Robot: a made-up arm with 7 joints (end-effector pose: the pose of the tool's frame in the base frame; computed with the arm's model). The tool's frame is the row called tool.
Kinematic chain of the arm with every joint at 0, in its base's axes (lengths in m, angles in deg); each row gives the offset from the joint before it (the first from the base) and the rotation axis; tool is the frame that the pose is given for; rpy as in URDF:
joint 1: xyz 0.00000 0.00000 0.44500 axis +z
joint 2: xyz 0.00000 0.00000 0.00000 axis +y
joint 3: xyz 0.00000 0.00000 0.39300 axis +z
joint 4: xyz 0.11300 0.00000 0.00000 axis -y
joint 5: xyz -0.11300 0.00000 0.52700 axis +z
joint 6: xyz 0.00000 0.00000 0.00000 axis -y
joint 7: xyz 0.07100 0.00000 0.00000 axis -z
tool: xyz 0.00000 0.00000 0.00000 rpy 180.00 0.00 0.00
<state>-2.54 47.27 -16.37 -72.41 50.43 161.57 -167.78</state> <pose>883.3 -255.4 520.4 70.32 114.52 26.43</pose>
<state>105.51 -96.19 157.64 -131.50 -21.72 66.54 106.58</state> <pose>-233.2 -69.3 -122.6 -4.23 -19.35 -129.30</pose>
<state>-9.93 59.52 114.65 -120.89 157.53 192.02 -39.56</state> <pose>130.1 521.4 719.0 -102.89 42.89 81.86</pose>
Working (the frame after each row of the table, in the pose's form):
after joint 1: 0.0 0.0 445.0 0.00 0.00 -9.93
after joint 2: 0.0 0.0 445.0 5.16 59.37 -9.02
after joint 3: 333.6 -58.4 644.3 60.10 31.57 94.02
after joint 4: 327.8 46.9 685.0 -66.09 99.68 125.05
after joint 5: 154.1 548.1 780.3 -62.61 -62.13 -25.58
after joint 6: 154.1 548.1 780.3 19.98 86.71 -68.72
after joint 7: 130.1 521.4 719.0 45.51 70.73 -37.06

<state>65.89 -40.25 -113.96 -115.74 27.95 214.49 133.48</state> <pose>335.7 -616.3 517.2 64.24 91.92 -32.53</pose>
Working (the frame after each row of the table, in the pose's form):
after joint 1: 0.0 0.0 445.0 0.00 0.00 65.89
after joint 2: 0.0 0.0 445.0 23.10 -35.64 63.04
after joint 3: -103.7 -231.8 745.0 41.41 -0.05 -46.03
after joint 4: -23.8 -305.9 715.3 71.60 102.55 12.43
after joint 5: 380.3 -574.7 480.9 95.74 83.53 28.07
after joint 6: 380.3 -574.7 480.9 -1.57 -82.21 -99.34
after joint 7: 335.7 -616.3 517.2 -73.65 33.34 94.19

